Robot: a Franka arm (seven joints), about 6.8 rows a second.
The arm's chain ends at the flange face. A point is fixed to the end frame.
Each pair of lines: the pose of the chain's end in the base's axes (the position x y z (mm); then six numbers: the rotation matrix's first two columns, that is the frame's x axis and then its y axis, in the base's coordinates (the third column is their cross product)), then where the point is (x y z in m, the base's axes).
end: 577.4, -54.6, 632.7, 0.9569, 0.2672, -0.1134, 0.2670, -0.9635, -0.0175
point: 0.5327 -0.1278 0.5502
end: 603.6, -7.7, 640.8, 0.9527, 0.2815, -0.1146, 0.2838, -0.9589, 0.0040
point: 0.5606 -0.0834 0.5597
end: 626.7, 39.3, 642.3, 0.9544, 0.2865, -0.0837, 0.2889, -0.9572, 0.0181
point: 0.5869 -0.0370 0.5601
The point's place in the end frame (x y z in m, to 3 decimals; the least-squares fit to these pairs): -0.053 0.060 0.088
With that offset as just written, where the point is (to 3 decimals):
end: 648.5, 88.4, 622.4, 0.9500, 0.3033, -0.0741, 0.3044, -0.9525, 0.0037
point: 0.610 0.013 0.539
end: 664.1, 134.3, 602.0, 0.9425, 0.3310, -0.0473, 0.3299, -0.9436, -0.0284
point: 0.629 0.061 0.515
